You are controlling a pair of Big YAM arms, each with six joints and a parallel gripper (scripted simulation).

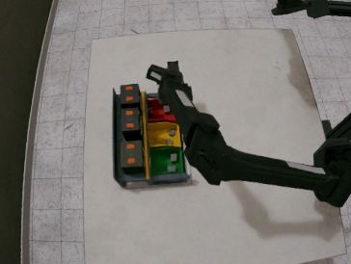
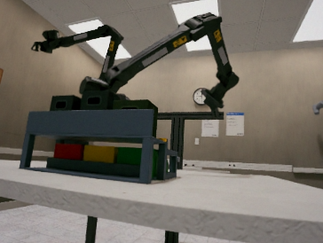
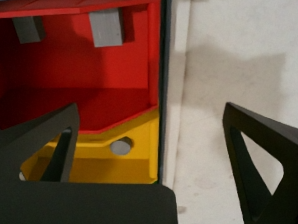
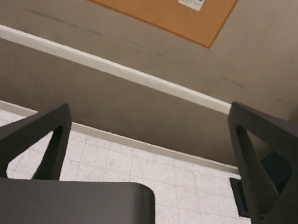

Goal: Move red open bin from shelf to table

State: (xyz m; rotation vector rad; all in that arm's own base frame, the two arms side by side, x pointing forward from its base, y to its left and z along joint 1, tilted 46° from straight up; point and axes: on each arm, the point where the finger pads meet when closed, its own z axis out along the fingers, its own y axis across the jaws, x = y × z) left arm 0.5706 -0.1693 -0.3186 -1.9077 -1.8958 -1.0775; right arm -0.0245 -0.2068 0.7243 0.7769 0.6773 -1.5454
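The red bin is 8 cm below my left hand and 8 cm ahead of it. Round my left hand: green bin: 23 cm to the left, 8 cm below, 7 cm ahead; yellow bin: 11 cm to the left, 8 cm below, 7 cm ahead.
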